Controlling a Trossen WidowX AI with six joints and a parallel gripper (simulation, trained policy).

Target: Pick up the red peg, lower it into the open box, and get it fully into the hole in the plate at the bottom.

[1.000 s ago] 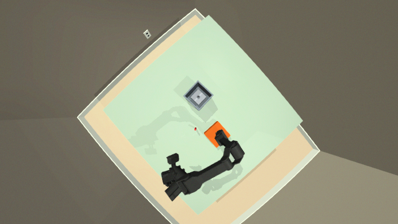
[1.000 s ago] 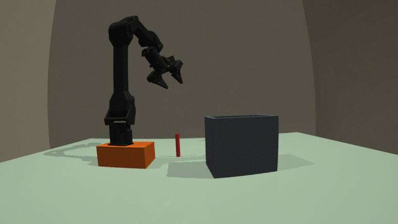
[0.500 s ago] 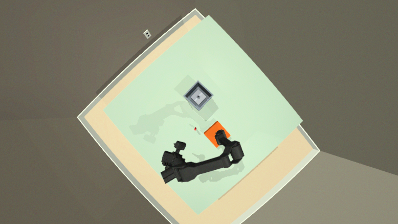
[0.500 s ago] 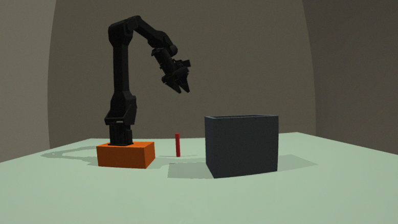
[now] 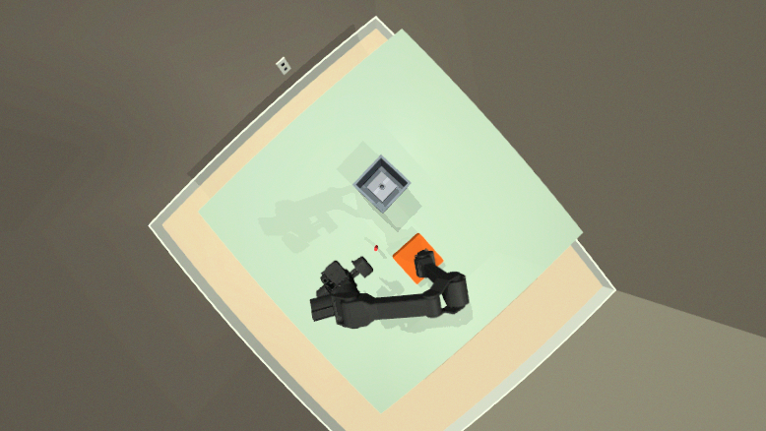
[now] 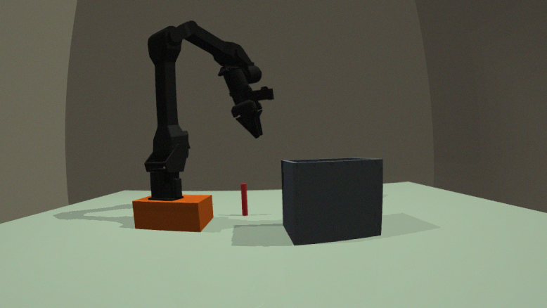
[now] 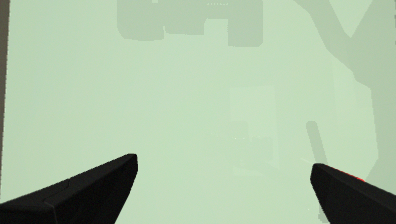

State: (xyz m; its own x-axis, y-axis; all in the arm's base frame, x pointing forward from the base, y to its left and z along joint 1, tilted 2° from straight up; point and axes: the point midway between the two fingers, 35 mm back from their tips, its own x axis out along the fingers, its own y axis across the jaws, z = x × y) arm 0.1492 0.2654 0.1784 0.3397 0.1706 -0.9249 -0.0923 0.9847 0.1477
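Now: gripper tip 20 mm past the red peg, 130 mm to the left of it and 160 mm above it. From my gripper tip the other things lie so: light plate 190 mm ahead, 290 mm to the right, 150 mm below.
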